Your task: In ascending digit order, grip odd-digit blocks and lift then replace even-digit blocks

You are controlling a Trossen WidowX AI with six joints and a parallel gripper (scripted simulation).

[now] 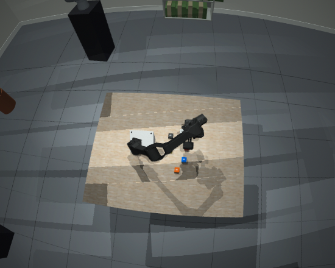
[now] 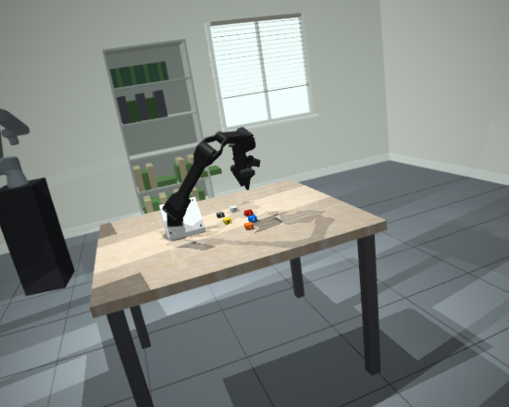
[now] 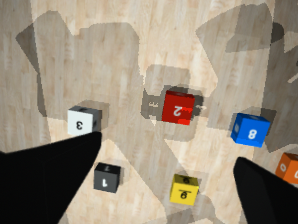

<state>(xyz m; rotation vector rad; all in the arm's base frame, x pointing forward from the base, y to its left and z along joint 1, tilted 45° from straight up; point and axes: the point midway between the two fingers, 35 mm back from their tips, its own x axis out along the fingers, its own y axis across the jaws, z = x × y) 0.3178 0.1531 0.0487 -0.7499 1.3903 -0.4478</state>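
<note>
Right now the orange block is 18 cm to the right of my gripper tip, 12 cm below it and 3 cm behind it. Also, from my gripper tip: white block (12 cm below, 10 cm to the left, 6 cm behind); red block (12 cm below, 1 cm to the right); blue block (12 cm below, 10 cm to the right).
</note>
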